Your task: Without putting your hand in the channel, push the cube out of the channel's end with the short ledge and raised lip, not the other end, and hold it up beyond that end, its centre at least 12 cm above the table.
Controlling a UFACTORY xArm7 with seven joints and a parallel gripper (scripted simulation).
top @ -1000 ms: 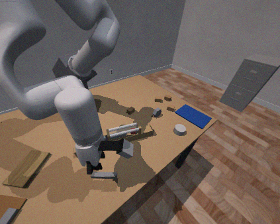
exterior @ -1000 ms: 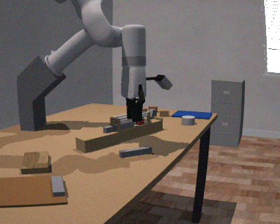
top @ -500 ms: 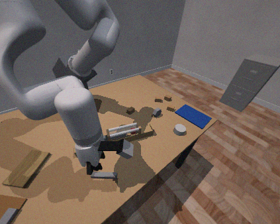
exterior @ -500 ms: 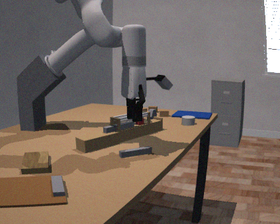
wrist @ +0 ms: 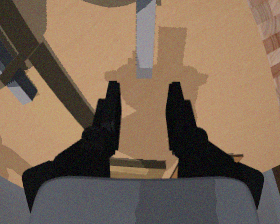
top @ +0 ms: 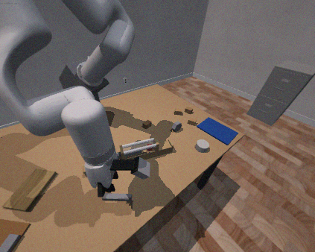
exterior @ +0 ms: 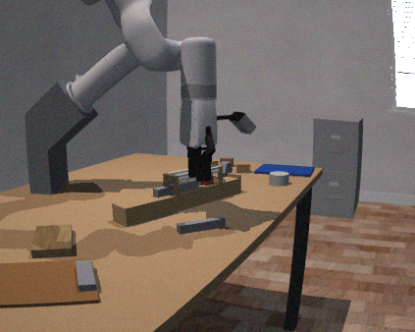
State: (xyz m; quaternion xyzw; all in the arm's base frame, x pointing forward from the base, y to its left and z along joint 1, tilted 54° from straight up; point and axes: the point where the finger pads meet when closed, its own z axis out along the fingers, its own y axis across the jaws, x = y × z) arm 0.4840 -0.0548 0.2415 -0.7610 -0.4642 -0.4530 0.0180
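Now: hand 13 cm above the grey bar. Round my hand: wooden plank (9 cm behind, 33 cm to the right, 13 cm below); then long wooden base (17 cm behind, 11 cm to the left, 8 cm below); then red cube (18 cm behind, 16 cm to the left, 8 cm below).
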